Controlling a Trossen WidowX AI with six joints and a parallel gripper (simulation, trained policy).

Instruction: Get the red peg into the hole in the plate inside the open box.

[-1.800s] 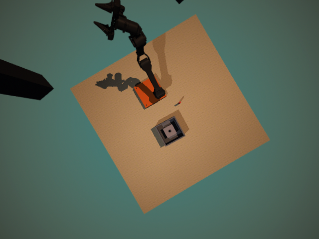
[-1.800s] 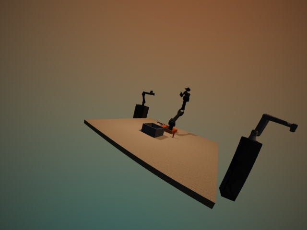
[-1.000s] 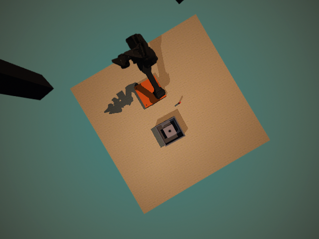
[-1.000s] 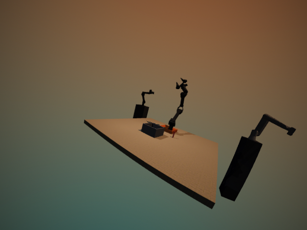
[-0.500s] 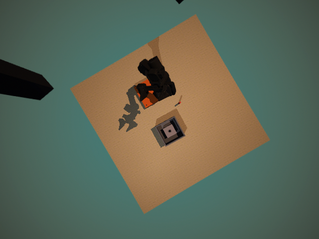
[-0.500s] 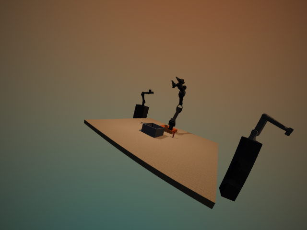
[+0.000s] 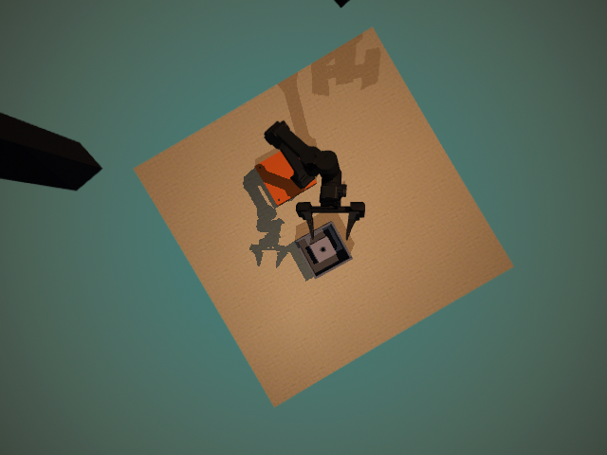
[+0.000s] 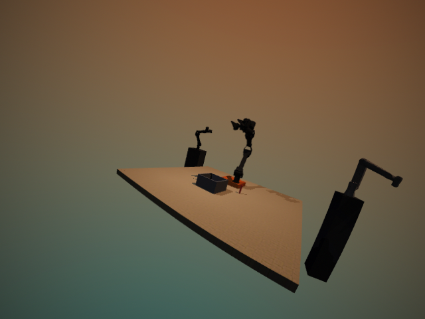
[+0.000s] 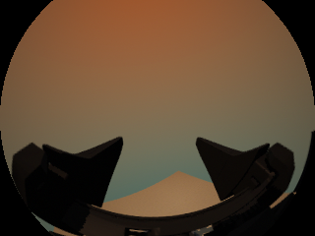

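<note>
Now: the red peg 70 mm behind my gripper tip, 200 mm to the left of it and 560 mm below it. Round my gripper tip: dark box (60 mm ahead, 30 mm to the right, 570 mm below); plate (60 mm ahead, 30 mm to the right, 550 mm below).
</note>
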